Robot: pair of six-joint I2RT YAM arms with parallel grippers.
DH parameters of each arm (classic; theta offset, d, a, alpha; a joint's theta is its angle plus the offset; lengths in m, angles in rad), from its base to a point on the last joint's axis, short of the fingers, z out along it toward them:
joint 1: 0 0.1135 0.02 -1.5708
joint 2: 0 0 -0.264 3.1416
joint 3: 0.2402 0 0.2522 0
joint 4: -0.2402 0 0.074 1.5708
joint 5: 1.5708 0 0 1.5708
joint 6: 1.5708 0.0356 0 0
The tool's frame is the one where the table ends.
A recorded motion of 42 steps. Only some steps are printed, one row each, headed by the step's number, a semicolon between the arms.
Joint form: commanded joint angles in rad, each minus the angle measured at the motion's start. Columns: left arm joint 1, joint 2, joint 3, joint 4, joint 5, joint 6; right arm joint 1, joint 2, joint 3, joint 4, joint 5, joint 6.
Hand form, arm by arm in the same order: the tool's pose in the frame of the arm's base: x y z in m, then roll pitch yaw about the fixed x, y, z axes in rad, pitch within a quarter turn. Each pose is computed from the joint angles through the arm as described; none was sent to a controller.
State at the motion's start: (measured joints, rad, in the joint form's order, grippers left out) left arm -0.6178 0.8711 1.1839 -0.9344 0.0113 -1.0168; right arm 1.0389 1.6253 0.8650 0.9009 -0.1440 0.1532
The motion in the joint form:
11: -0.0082 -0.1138 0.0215 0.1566 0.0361 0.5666; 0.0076 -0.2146 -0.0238 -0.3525 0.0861 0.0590
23: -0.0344 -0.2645 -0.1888 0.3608 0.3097 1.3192; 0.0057 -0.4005 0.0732 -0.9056 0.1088 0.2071
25: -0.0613 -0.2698 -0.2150 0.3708 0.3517 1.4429; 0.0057 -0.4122 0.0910 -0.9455 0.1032 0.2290
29: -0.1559 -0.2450 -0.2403 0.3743 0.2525 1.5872; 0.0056 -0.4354 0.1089 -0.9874 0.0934 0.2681
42: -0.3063 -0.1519 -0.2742 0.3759 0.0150 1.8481; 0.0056 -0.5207 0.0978 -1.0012 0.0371 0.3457
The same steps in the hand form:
11: 0.1016 -0.0755 0.4196 -2.2207 1.0069 -2.8179; 0.1615 0.2833 0.2903 1.6699 1.3563 2.7721
23: 0.0830 -0.0775 0.3925 2.2052 1.2717 1.2053; 0.1432 0.2491 0.3187 2.2616 1.1035 -2.9952
25: 0.0812 -0.0818 0.3860 2.0594 1.1725 0.9779; 0.1416 0.2466 0.3240 2.2505 1.0789 -3.0061
29: 0.0831 -0.0942 0.3756 2.0280 1.0176 0.9221; 0.1384 0.2418 0.3320 2.2054 1.0451 -3.0479
42: 0.0913 -0.1225 0.3533 2.0555 0.6890 0.9415; 0.1266 0.2254 0.3479 2.0260 0.9978 3.1156

